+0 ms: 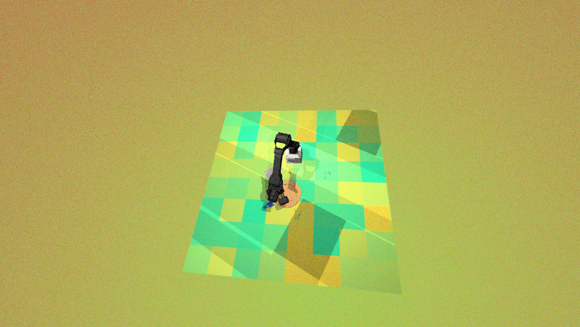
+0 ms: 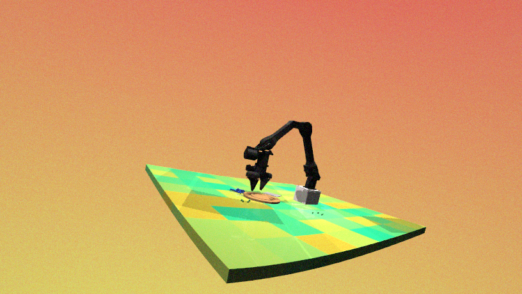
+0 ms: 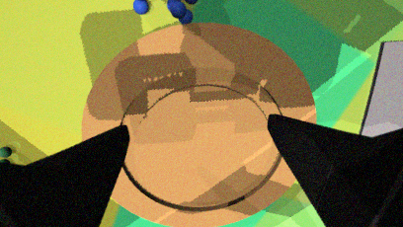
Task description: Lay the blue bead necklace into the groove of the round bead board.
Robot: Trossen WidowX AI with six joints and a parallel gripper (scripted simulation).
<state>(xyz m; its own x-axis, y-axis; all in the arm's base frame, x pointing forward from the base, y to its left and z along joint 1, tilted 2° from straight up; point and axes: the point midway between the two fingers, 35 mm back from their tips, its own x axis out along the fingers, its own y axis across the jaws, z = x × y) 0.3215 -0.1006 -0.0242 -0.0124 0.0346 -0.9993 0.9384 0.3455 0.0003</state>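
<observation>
The round bead board lies 20 mm behind my gripper tip, 40 mm to the left of it and 30 mm below it. Round my gripper tip: flat grey piece (190 mm behind, 70 mm to the right, 40 mm below).
</observation>
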